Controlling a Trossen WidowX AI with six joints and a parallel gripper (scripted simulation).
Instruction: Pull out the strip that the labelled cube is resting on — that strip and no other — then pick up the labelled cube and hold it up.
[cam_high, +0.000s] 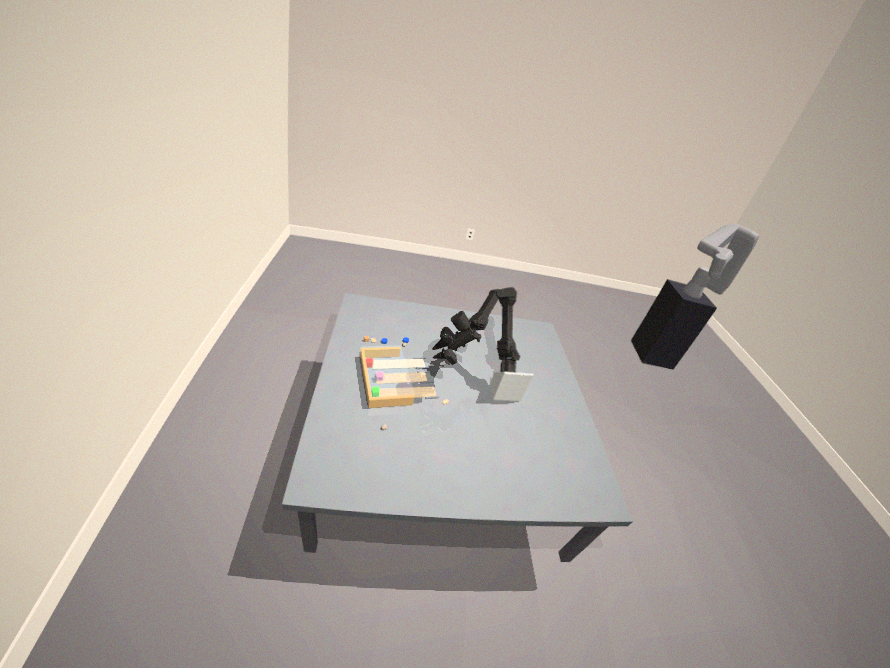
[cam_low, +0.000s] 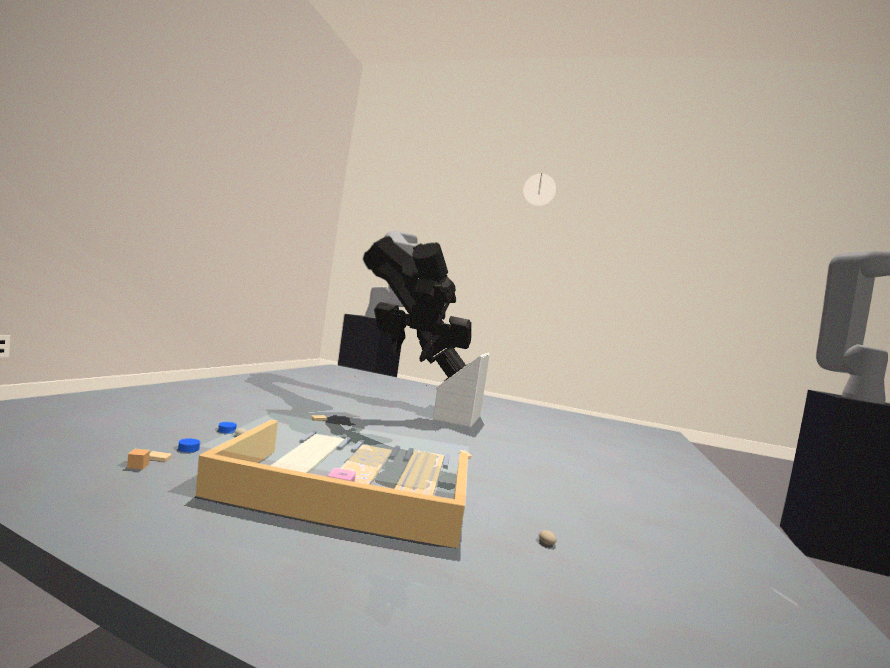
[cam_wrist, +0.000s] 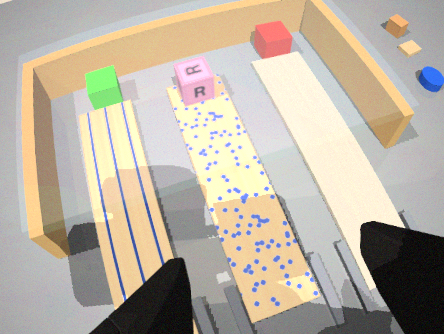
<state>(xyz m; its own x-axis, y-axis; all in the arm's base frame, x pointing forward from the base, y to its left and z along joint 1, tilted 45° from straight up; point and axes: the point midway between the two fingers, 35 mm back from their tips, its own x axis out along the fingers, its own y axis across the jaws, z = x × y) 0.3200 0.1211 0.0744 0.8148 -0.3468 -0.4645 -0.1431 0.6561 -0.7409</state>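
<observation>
The dotted strip is 120 mm ahead of my gripper tip, 10 mm to the left of it and 180 mm below it. Round my gripper tip: small orange block (330 mm ahead, 210 mm to the right, 170 mm below).
</observation>
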